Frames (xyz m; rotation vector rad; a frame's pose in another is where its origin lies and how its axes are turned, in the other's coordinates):
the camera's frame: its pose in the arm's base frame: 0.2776 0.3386 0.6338 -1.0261 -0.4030 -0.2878
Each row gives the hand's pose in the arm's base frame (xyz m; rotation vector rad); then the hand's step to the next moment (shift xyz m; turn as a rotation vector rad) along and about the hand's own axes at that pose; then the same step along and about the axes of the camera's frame.
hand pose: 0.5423 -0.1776 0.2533 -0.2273 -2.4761 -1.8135
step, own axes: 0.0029 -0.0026 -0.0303 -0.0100 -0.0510 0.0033
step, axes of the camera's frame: 0.0007 -0.0217 -0.0215 -0.0205 0.0332 -0.0344
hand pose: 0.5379 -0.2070 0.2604 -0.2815 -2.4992 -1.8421
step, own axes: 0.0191 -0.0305 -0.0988 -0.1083 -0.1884 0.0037
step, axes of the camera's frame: -0.0228 -0.0651 -0.0794 -0.0162 0.1480 -0.1584
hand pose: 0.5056 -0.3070 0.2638 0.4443 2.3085 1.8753
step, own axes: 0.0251 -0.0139 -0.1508 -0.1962 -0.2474 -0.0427
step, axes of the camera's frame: -0.0458 -0.1114 -0.0952 0.0175 0.1753 -0.2655
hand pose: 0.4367 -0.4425 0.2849 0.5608 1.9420 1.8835
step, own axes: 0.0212 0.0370 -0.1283 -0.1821 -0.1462 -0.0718
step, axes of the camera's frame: -0.0524 -0.1144 -0.0495 0.0423 0.0794 -0.2271
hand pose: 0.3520 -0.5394 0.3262 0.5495 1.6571 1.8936
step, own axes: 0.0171 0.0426 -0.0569 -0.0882 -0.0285 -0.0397
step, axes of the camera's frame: -0.0328 -0.0651 -0.0057 0.0313 -0.0002 -0.0959
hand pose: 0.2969 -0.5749 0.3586 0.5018 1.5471 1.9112
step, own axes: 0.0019 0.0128 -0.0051 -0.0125 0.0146 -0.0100
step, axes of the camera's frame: -0.0016 -0.0135 0.0030 0.0061 -0.0186 -0.0093
